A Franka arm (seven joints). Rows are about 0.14 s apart.
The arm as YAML. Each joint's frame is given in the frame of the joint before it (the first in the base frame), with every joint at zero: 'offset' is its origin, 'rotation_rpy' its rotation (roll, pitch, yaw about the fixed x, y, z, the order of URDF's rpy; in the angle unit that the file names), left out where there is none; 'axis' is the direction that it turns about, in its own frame. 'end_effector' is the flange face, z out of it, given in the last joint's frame.
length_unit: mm
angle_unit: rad
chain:
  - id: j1
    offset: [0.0, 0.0, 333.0]
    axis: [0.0, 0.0, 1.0]
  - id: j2
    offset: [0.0, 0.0, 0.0]
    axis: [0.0, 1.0, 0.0]
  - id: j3
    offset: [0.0, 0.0, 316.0]
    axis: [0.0, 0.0, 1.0]
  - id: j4
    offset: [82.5, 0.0, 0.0]
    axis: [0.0, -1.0, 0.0]
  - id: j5
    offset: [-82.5, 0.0, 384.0]
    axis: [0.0, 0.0, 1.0]
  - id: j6
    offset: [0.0, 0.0, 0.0]
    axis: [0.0, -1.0, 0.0]
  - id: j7
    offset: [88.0, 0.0, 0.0]
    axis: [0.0, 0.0, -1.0]
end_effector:
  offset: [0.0, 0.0, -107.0]
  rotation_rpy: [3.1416, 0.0, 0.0]
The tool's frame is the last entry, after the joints.
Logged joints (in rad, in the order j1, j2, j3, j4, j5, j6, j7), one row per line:
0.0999 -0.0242 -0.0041 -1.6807 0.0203 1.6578 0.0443
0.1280 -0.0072 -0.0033 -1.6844 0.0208 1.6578 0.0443
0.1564 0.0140 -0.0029 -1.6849 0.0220 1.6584 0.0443
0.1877 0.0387 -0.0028 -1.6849 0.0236 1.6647 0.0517
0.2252 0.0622 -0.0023 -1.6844 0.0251 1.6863 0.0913
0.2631 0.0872 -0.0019 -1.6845 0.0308 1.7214 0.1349
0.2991 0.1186 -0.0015 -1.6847 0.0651 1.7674 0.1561
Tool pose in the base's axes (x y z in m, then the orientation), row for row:
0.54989 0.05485 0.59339 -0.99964 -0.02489 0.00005 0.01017
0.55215 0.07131 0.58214 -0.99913 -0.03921 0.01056 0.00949
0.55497 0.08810 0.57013 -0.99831 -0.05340 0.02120 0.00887
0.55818 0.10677 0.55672 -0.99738 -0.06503 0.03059 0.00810
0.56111 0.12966 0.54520 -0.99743 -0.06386 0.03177 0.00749
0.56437 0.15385 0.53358 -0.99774 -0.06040 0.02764 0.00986
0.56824 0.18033 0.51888 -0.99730 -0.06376 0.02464 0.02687
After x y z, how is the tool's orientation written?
As a quaternion, x y z w.
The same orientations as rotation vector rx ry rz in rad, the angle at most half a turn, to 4 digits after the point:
-3.1203 -0.0777 0.0002
-3.1200 -0.1224 0.0330
-3.1187 -0.1668 0.0662
-3.1173 -0.2033 0.0956
-3.1186 -0.1997 0.0993
-3.1150 -0.1886 0.0863
-3.0806 -0.1970 0.0761

